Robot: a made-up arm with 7 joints.
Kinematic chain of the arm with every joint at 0, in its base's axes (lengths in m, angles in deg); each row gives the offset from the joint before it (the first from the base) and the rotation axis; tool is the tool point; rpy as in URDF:
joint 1: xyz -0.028 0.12 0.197 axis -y
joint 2: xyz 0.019 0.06 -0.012 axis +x
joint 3: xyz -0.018 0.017 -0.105 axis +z
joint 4: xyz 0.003 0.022 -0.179 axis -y
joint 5: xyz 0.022 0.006 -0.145 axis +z
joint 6: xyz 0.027 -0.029 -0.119 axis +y
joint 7: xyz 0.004 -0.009 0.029 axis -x
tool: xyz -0.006 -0.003 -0.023 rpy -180 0 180
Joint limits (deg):
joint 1: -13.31..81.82
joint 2: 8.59..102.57
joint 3: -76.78..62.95
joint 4: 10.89..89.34
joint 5: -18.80..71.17
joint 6: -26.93..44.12
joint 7: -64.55..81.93
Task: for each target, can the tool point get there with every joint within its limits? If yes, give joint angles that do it. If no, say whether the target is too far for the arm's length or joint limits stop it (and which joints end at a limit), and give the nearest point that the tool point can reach.
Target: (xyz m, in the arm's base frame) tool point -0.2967 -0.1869 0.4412
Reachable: no: joint limits stop it (at a limit: joint 2, joint 3, joint 4, joint 6, joint 7) | nearest point -0.2409 0.3095 0.3905 | short by 0.502 m
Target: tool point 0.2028 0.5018 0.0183
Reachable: yes | joints 14.86 80.84 -47.35 54.58 39.69 33.53 65.88
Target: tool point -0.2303 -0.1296 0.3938
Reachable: no: joint limits stop it (at a limit: joint 2, joint 3, joint 4, joint 6, joint 7) | nearest point -0.2338 0.3094 0.3972 | short by 0.439 m
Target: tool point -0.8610 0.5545 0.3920
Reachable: no: too far | nearest point -0.3397 0.4951 0.3212 | short by 0.529 m
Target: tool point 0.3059 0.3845 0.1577
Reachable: yes | joints 32.83 53.74 -11.07 79.68 -3.84 16.89 -15.93
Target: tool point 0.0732 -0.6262 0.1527
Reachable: no: too far | nearest point 0.2128 -0.0215 0.0916 | short by 0.624 m
